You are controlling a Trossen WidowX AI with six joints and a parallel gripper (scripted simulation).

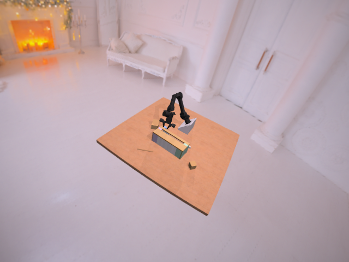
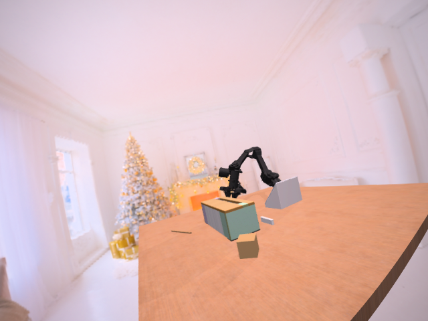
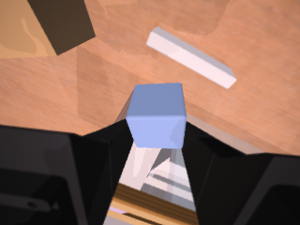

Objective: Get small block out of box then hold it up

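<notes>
The small blue block is 2 cm behind my gripper tip and 1 cm above it. Round my gripper tip: tan cube 48 cm to the left, 21 cm ahead, 5 cm below; then thin stick 34 cm ahead, 7 cm below.
</notes>
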